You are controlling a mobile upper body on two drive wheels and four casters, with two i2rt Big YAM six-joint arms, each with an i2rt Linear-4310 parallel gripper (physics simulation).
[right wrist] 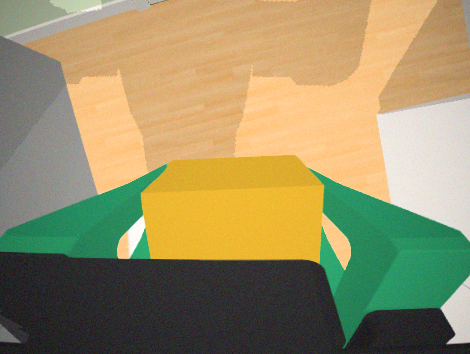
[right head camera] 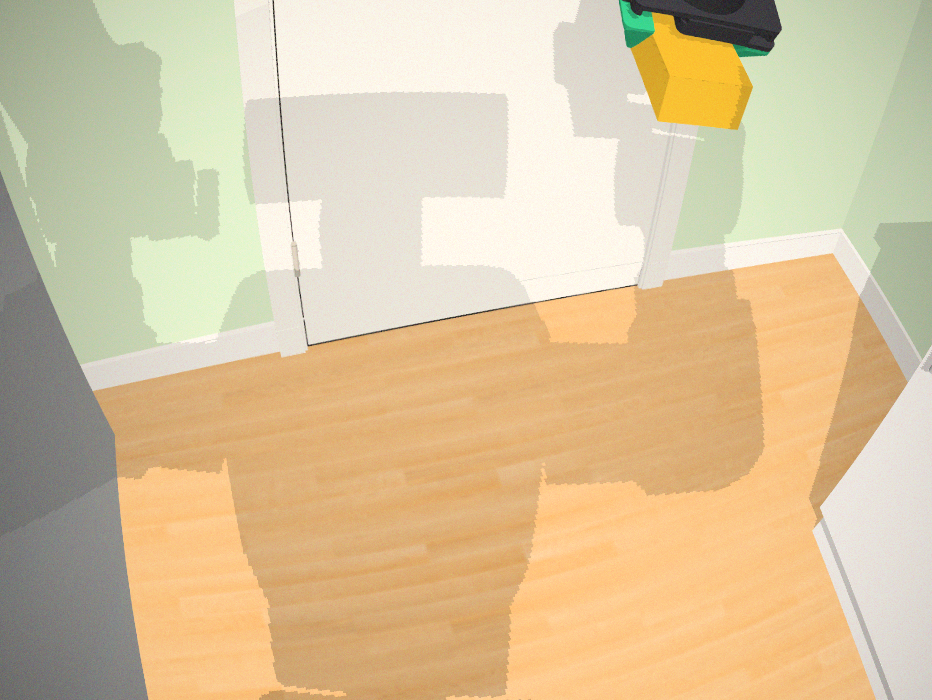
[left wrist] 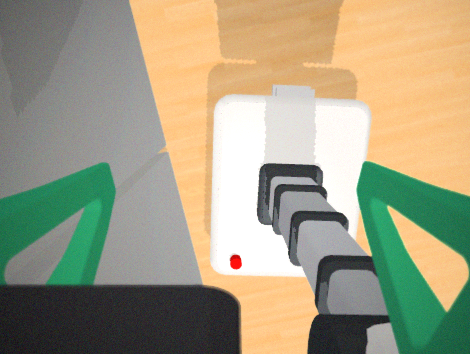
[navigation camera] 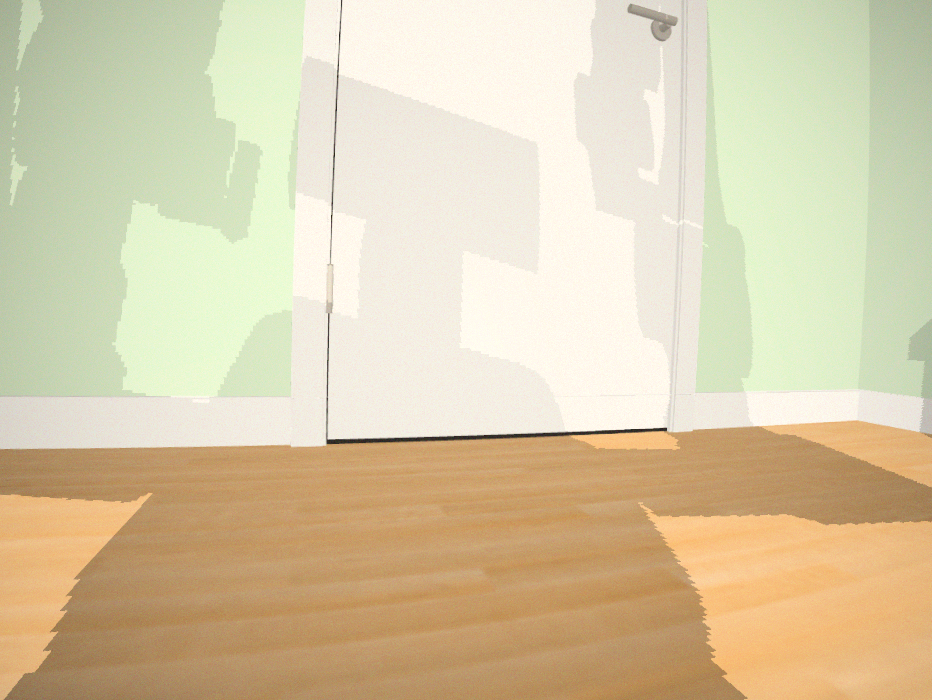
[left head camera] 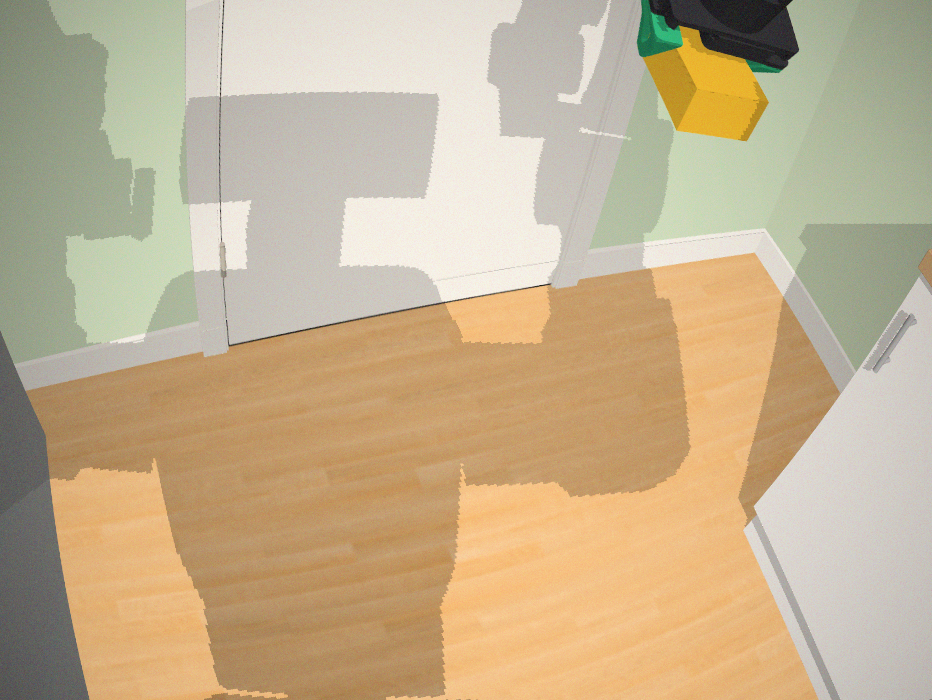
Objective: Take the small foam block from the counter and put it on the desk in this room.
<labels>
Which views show the small yellow foam block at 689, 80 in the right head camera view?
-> The right wrist view, the right head camera view and the left head camera view only.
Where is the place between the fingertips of my right gripper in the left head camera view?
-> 676, 57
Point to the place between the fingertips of my left gripper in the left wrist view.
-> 235, 176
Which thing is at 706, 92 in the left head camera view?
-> A small yellow foam block.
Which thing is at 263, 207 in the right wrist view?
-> A small yellow foam block.
</labels>
